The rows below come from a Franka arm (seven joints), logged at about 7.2 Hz.
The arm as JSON. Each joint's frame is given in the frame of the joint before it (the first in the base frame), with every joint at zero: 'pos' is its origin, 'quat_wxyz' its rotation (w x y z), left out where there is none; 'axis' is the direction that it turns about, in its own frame. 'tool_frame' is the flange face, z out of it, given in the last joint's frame.
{
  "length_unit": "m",
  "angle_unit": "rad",
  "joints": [
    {
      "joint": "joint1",
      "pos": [
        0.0,
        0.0,
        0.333
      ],
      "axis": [
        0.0,
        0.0,
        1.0
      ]
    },
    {
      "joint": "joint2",
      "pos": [
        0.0,
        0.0,
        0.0
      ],
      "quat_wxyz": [
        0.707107,
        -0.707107,
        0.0,
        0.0
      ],
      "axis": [
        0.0,
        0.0,
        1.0
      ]
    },
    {
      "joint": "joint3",
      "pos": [
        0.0,
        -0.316,
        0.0
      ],
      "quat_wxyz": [
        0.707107,
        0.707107,
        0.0,
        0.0
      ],
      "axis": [
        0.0,
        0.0,
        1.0
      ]
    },
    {
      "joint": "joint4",
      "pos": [
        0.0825,
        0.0,
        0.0
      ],
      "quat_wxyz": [
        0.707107,
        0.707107,
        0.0,
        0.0
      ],
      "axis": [
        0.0,
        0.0,
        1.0
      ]
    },
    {
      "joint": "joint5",
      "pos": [
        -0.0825,
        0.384,
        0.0
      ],
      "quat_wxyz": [
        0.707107,
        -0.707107,
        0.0,
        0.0
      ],
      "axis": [
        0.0,
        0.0,
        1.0
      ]
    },
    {
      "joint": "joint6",
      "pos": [
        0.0,
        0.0,
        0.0
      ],
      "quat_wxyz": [
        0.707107,
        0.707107,
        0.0,
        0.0
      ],
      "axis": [
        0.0,
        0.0,
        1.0
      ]
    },
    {
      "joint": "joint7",
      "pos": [
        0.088,
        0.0,
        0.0
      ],
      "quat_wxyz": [
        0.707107,
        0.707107,
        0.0,
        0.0
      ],
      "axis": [
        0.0,
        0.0,
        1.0
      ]
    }
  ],
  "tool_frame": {
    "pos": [
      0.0,
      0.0,
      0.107
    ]
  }
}
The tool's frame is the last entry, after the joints.
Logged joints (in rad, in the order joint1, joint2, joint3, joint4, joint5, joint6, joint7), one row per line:
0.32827 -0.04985 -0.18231 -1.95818 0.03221 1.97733 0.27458
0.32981 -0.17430 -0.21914 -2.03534 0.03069 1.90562 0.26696
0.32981 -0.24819 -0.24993 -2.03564 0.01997 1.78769 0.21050
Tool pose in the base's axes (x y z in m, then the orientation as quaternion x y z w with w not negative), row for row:
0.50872 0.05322 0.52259 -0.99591 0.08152 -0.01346 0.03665
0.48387 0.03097 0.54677 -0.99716 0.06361 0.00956 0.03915
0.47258 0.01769 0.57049 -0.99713 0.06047 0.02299 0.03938
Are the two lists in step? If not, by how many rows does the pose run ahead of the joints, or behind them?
The pose runs 1 row ahead of the joints: the pose in row i belongs to the joints in row i + 1.
